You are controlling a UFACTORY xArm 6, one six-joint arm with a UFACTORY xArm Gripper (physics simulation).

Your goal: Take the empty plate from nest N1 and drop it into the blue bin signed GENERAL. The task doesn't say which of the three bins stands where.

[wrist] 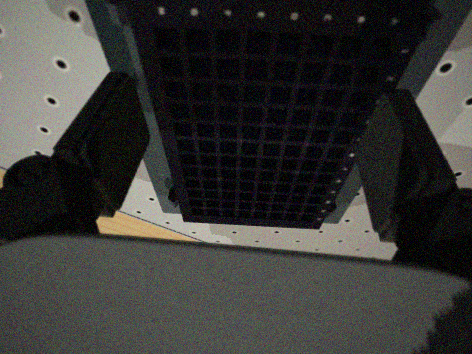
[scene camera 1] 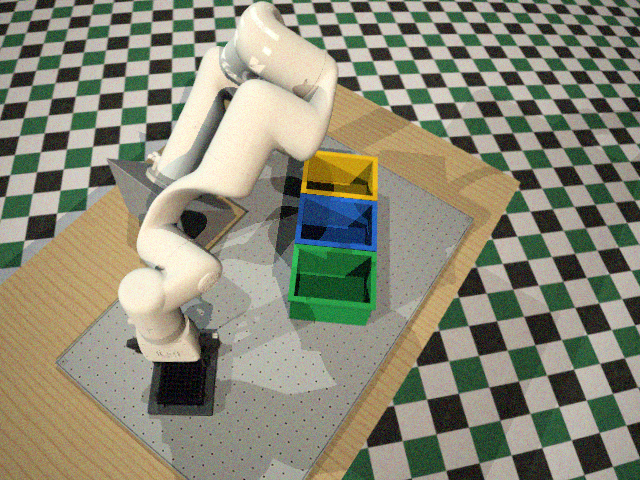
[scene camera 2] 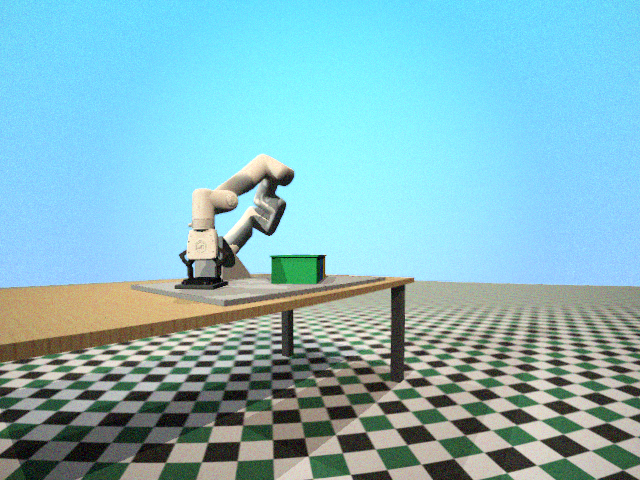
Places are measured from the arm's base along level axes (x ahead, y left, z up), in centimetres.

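Pixels of known places: gripper, fingertip midpoint: [wrist: 252, 114] [scene camera 1: 182, 359] [scene camera 2: 204, 278]; arm's base at its link origin: [scene camera 2: 221, 255].
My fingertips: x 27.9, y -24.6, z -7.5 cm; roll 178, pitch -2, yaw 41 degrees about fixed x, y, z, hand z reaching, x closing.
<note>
Ahead of a thing's pixels: the offset from my fingertips to its top centre. "spot": to the spot under its first point. Level surfaces: height alone.
The black gridded plate {dx +1.7, dy -1.4, dz +0.3 cm} [scene camera 1: 180, 383] [wrist: 255, 125] lies in the dark grey nest {dx +1.6, dy -1.4, dz -0.2 cm} [scene camera 1: 180, 409] [wrist: 159, 180] at the lower left of the first scene view. Its label does not show. My gripper [scene camera 1: 173, 345] [scene camera 2: 203, 277] [wrist: 252, 114] is open and points down over the nest, with one finger on each side of the plate in the wrist view. The exact fingertip height against the plate is unclear. The blue bin {dx +5.2, dy +41.2, dz +7.6 cm} [scene camera 1: 338, 208] stands in the middle of a row of three in the first scene view. No sign is readable on it.
The yellow bin {spot: dx -5.4, dy +56.2, dz +2.3 cm} [scene camera 1: 338, 171] adjoins the blue bin on its far side, and the green bin [scene camera 1: 330, 312] [scene camera 2: 295, 269] on its near side. All stand on the grey perforated board {dz -2.4 cm} [scene camera 1: 268, 413]. The grey wedge-shaped structure [scene camera 1: 126, 188] stands by the arm's base.
</note>
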